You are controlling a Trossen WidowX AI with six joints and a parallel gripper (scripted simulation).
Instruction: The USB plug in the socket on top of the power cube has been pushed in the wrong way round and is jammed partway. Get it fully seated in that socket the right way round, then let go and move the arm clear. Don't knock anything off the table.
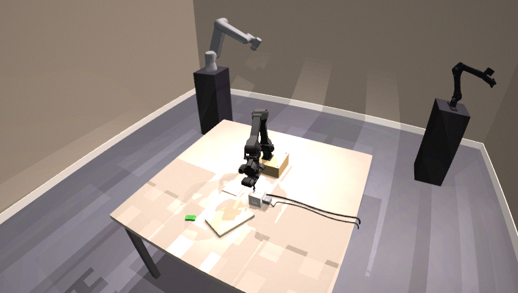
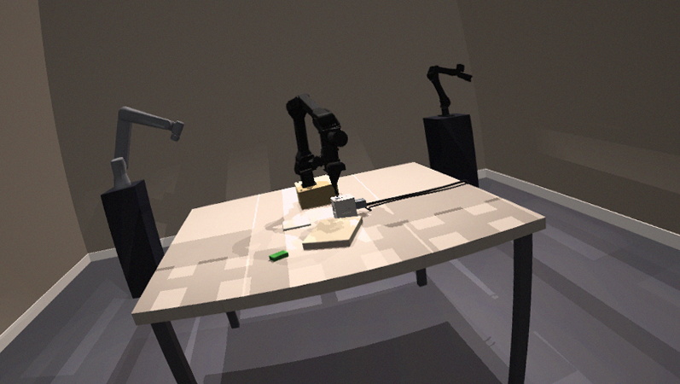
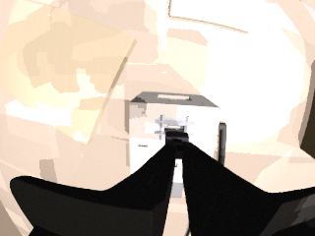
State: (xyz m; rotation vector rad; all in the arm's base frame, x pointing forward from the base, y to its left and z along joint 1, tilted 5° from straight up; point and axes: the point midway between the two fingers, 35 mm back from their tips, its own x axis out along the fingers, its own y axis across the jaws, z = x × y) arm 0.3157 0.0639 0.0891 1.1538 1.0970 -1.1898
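Right now the dark USB plug is 2 cm below my gripper tip. From my gripper tip the other things lie so: thin white strip (4 cm behind, 16 cm to the right, 12 cm below); then flat tan board (18 cm ahead, 6 cm to the right, 11 cm below); then small green block (28 cm ahead, 26 cm to the right, 11 cm below).
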